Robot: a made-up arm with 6 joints. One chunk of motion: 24 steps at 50 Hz.
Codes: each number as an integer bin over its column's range. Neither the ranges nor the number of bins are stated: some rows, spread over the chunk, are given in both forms.
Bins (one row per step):
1: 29 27 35 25 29 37
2: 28 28 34 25 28 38
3: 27 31 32 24 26 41
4: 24 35 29 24 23 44
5: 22 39 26 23 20 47
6: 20 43 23 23 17 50
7: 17 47 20 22 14 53
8: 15 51 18 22 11 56
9: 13 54 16 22 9 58
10: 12 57 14 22 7 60
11: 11 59 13 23 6 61
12: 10 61 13 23 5 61
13: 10 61 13 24 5 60
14: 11 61 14 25 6 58
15: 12 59 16 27 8 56
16: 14 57 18 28 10 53
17: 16 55 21 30 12 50
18: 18 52 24 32 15 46
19: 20 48 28 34 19 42
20: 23 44 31 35 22 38
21: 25 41 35 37 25 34
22: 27 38 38 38 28 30
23: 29 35 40 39 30 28
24: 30 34 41 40 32 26
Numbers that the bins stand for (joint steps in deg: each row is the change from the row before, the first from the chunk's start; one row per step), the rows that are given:
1: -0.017 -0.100 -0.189 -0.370 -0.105 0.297
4: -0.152 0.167 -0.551 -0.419 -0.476 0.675
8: -0.395 0.700 -1.214 -0.517 -1.219 1.322
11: -0.503 0.967 -1.516 -0.468 -1.529 1.592
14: -0.503 1.033 -1.456 -0.370 -1.529 1.430
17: -0.368 0.833 -1.033 -0.124 -1.157 0.998
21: -0.125 0.367 -0.189 0.221 -0.352 0.135
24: 0.010 0.133 0.173 0.368 0.081 -0.297
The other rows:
2: -0.044 -0.067 -0.249 -0.370 -0.167 0.351
3: -0.071 0.033 -0.370 -0.419 -0.290 0.513
5: -0.206 0.300 -0.732 -0.468 -0.662 0.837
6: -0.260 0.433 -0.913 -0.468 -0.848 0.998
7: -0.341 0.567 -1.094 -0.517 -1.033 1.160
9: -0.449 0.800 -1.335 -0.517 -1.343 1.430
10: -0.476 0.900 -1.456 -0.517 -1.467 1.538
12: -0.530 1.033 -1.516 -0.468 -1.590 1.592
13: -0.530 1.033 -1.516 -0.419 -1.590 1.538
15: -0.476 0.967 -1.335 -0.271 -1.405 1.322
16: -0.422 0.900 -1.214 -0.222 -1.281 1.160
18: -0.314 0.733 -0.852 -0.025 -0.971 0.783
19: -0.260 0.600 -0.611 0.073 -0.724 0.567
20: -0.179 0.467 -0.430 0.122 -0.538 0.351
22: -0.071 0.267 -0.008 0.270 -0.167 -0.081
23: -0.017 0.167 0.113 0.319 -0.043 -0.189

